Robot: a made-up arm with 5 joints.
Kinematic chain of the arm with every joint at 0, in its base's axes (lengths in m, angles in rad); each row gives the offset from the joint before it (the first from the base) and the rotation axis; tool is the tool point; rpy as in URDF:
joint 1: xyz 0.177 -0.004 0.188 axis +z
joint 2: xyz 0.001 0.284 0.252 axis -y
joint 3: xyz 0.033 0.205 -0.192 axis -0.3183 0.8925 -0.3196
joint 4: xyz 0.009 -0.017 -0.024 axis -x
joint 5: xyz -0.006 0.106 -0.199 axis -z
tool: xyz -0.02 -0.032 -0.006 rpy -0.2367 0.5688 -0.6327
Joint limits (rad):
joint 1: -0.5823..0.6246
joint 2: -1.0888..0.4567
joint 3: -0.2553..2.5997
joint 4: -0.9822..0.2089
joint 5: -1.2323..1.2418
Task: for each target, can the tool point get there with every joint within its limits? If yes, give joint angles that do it. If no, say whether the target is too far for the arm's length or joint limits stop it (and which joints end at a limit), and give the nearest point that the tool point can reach.
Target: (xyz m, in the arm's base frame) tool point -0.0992 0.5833 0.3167
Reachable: yes | joints -0.0945 -0.7982 1.1595 -0.2316 -0.0937
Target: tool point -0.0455 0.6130 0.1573
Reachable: yes | joints 0.1752 -0.1471 1.6349 -0.8327 0.1224
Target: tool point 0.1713 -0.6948 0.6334
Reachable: no: joint limits stop it (at a limit: joint 1, joint 2, joint 4) | nearest point -0.3815 0.1631 0.4500 | short by 1.037 m
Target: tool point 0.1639 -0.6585 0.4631
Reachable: no: joint limits stop it (at a limit: joint 1, joint 2, joint 4) | nearest point -0.3949 0.1491 0.4119 | short by 0.983 m
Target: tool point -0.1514 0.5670 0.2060
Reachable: yes | joints 0.3348 -0.0622 2.2908 -0.7036 0.0391
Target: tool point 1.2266 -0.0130 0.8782
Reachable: no: too far | nearest point 0.6916 0.4860 0.2464 | short by 0.967 m
